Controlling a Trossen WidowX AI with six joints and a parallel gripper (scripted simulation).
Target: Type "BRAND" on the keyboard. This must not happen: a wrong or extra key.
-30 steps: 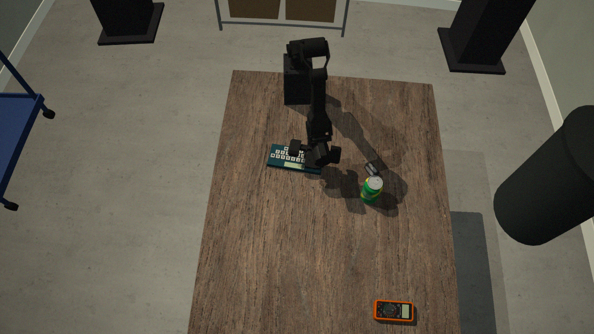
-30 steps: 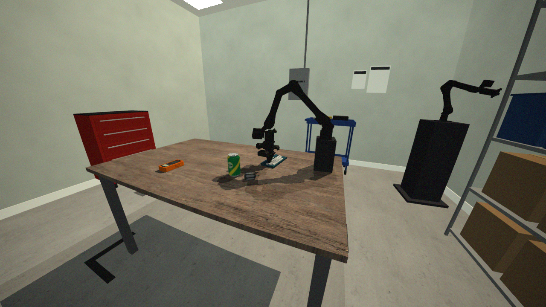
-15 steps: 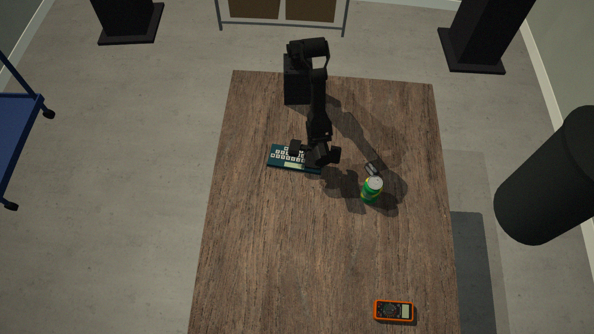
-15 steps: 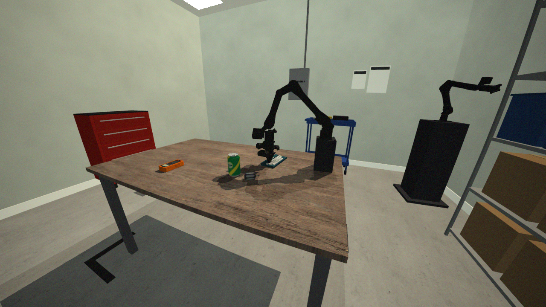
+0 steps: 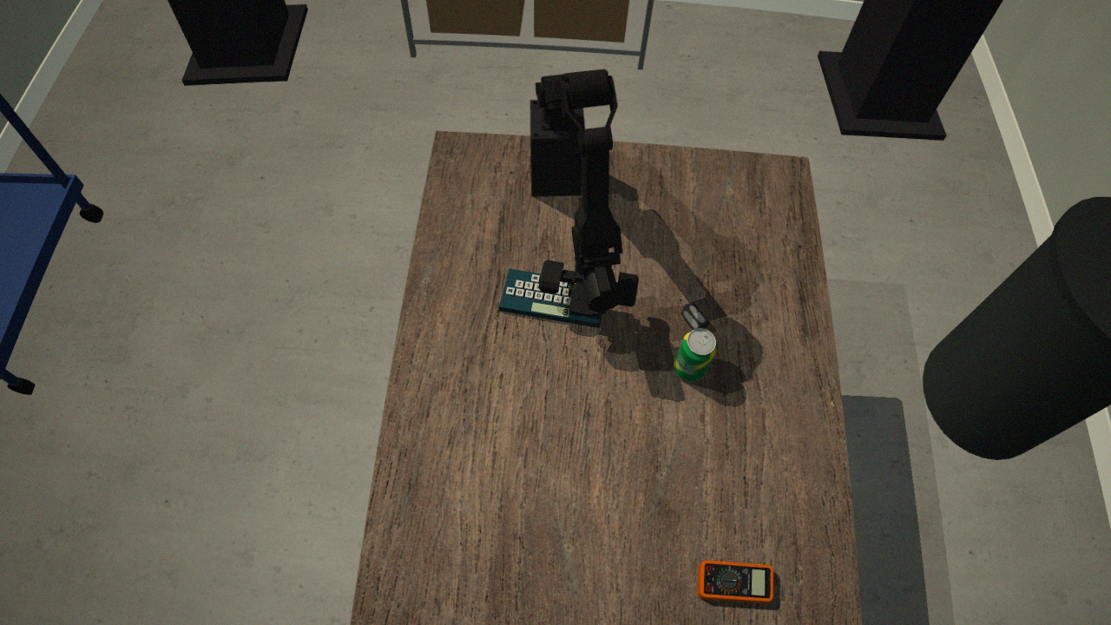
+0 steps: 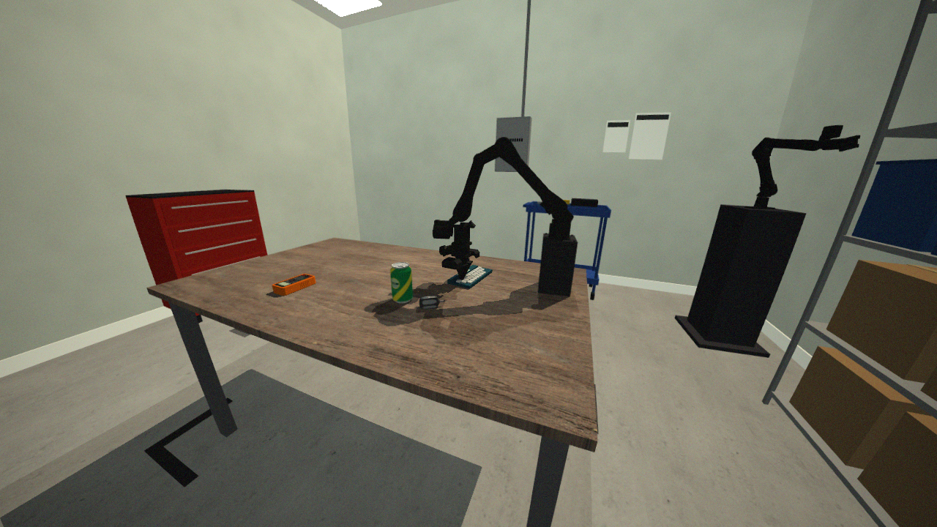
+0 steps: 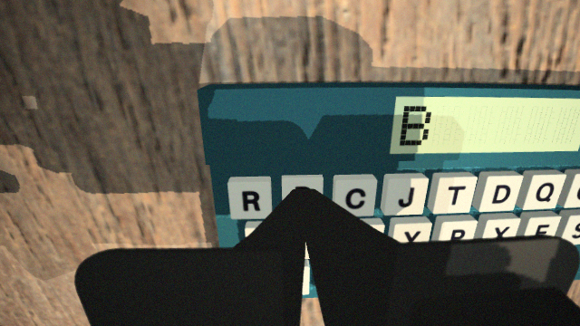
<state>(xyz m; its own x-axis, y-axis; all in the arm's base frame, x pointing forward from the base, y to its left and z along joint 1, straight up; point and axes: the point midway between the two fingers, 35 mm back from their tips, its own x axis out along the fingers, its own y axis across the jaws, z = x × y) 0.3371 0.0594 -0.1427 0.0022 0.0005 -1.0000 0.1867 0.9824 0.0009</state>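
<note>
My gripper is now 6 cm to the left of the key, 5 cm past it and 3 cm above it. The rest, counted from my hand: green soda can (20 cm to the left, 14 cm ahead, 1 cm above); orange multimeter (56 cm ahead, 25 cm to the left, 3 cm below); grey object (21 cm to the left, 3 cm below, 2 cm ahead).
</note>
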